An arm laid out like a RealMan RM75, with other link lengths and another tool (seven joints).
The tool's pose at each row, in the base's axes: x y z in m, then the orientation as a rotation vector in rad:
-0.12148, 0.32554, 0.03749, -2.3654, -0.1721, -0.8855
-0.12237, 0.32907, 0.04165, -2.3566, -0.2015, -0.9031
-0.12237, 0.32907, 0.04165, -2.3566, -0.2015, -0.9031
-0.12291, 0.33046, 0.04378, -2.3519, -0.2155, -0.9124
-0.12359, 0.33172, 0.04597, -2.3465, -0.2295, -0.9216
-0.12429, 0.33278, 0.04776, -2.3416, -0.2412, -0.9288
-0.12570, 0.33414, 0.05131, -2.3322, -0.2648, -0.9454
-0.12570, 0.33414, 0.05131, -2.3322, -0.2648, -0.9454
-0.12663, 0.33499, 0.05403, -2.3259, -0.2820, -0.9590
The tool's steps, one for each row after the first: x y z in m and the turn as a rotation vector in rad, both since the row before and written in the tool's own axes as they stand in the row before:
0.00165, -0.00519, -0.00094, 0.0084, 0.0074, -0.0242
0.00000, 0.00000, 0.00000, 0.0000, 0.0000, 0.0000
0.00088, -0.00233, -0.00074, 0.0040, 0.0043, -0.0118
0.00085, -0.00230, -0.00092, 0.0046, 0.0044, -0.0116
0.00061, -0.00195, -0.00080, 0.0043, 0.0035, -0.0095
0.00128, -0.00327, -0.00202, 0.0073, 0.0082, -0.0201
0.00000, 0.00000, 0.00000, 0.0000, 0.0000, 0.0000
0.00116, -0.00229, -0.00155, 0.0042, 0.0067, -0.0153

